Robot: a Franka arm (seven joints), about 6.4 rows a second.
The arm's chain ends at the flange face. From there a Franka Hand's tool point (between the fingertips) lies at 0.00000 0.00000 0.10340 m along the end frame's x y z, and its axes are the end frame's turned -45 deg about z.
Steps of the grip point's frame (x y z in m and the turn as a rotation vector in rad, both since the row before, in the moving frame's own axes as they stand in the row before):
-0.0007 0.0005 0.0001 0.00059 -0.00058 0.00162
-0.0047 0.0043 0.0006 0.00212 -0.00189 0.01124
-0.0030 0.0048 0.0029 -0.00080 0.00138 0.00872
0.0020 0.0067 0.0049 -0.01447 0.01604 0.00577
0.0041 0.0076 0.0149 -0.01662 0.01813 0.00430
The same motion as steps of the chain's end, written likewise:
-0.0001 0.0008 0.0001 0.00001 -0.00083 0.00162
0.0000 0.0064 0.0006 0.00016 -0.00284 0.01124
0.0011 0.0056 0.0029 0.00041 0.00154 0.00872
0.0039 0.0034 0.0049 0.00111 0.02157 0.00577
0.0057 0.0026 0.0149 0.00107 0.02457 0.00430

